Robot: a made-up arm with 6 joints.
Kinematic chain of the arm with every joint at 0, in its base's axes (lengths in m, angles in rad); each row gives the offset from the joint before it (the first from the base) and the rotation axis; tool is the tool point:
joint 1: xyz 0 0 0.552 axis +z
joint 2: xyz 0.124 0 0 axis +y
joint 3: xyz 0 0 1.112 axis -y
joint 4: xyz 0 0 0.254 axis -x
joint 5: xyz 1.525 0 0 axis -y
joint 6: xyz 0.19 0 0 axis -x
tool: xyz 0 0 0
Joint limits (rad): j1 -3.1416..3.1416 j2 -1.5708..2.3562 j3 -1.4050..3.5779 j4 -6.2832..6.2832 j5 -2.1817..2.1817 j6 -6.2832..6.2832
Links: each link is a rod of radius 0.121 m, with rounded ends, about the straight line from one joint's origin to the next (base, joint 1, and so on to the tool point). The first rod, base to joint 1, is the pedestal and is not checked.
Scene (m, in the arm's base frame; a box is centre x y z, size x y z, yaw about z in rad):
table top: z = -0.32
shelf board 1: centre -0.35 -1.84 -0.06 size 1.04 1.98 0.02 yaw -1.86
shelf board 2: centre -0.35 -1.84 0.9 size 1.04 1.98 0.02 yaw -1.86
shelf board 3: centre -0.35 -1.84 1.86 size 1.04 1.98 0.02 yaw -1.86
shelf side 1: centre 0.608 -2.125 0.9 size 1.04 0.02 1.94 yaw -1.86
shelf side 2: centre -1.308 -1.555 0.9 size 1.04 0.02 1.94 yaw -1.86
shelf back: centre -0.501 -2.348 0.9 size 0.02 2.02 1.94 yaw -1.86
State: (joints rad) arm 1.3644 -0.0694 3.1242 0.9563 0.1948 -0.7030
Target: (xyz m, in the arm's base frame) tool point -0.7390 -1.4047 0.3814
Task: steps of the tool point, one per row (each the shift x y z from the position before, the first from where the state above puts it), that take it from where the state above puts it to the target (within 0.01 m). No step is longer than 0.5 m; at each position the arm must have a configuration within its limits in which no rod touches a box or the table.
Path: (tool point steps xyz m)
1: -0.3790 0.2980 -0.0778
2: -0.2422 0.3732 -0.0905
3: -0.0976 0.3955 -0.1021
4: -0.0061 -0.1145 -0.2971
5: 0.0586 -0.0812 -0.3005
6: 0.1137 -0.0369 -0.2899
7: 0.0321 -0.3166 0.1113
8: 0.1485 -0.3154 0.1305

